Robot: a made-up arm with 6 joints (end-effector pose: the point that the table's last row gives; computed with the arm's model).
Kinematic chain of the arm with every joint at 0, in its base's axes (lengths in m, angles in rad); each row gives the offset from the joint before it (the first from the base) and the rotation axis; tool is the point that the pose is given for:
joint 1: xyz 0 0 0.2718 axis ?
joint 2: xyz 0 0 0 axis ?
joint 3: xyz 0 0 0.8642 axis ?
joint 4: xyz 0 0 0 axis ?
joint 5: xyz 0.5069 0 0 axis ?
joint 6: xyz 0 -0.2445 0 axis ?
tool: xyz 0 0 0
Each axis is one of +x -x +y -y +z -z.
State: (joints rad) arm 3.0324 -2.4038 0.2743 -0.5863 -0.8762 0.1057
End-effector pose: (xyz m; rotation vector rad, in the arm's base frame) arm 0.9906 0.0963 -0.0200 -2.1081 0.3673 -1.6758
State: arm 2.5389 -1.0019 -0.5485 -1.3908 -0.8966 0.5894
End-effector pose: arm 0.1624 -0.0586 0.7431 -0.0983 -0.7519 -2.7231
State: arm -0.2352 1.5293 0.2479 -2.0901 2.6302 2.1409
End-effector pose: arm 0.8108 -0.0695 -0.2387 1.2234 -1.7236 1.8249
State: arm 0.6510 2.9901 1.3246 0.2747 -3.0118 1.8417
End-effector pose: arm 0.2607 -0.0972 -1.0934 -0.6796 -1.4310 -0.7485
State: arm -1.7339 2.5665 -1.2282 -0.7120 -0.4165 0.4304
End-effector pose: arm -0.2094 -0.1323 -0.0185 -1.7356 -1.2714 -0.6353
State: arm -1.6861 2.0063 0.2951 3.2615 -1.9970 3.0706
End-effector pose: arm 0.1625 -0.7070 -0.5906 -0.1560 -0.2933 -1.5468
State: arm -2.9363 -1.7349 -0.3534 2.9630 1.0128 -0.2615
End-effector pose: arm 0.8321 -0.0725 0.6366 0.5869 -2.7265 0.5063
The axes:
joint 1: +z
joint 2: +y
joint 3: -y
joint 4: -x
joint 5: -y
joint 6: -x

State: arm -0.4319 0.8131 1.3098 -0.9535 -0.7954 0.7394
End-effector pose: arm 1.0019 -0.6176 0.9320 0.0574 0.0355 0.1891
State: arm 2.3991 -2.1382 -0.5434 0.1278 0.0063 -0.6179
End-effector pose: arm 0.7328 -0.3434 0.3133 2.1203 -0.2849 2.0691
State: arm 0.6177 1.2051 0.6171 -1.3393 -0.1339 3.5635
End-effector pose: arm 0.9266 0.5895 0.1017 -2.1697 -0.4759 1.0978
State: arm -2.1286 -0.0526 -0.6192 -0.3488 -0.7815 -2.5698
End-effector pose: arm -0.3735 -0.1646 0.7922 -1.3356 1.4485 0.7994
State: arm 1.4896 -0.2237 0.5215 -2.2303 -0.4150 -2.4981
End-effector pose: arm -0.1240 0.3230 1.3162 -0.4131 -1.7956 0.5272
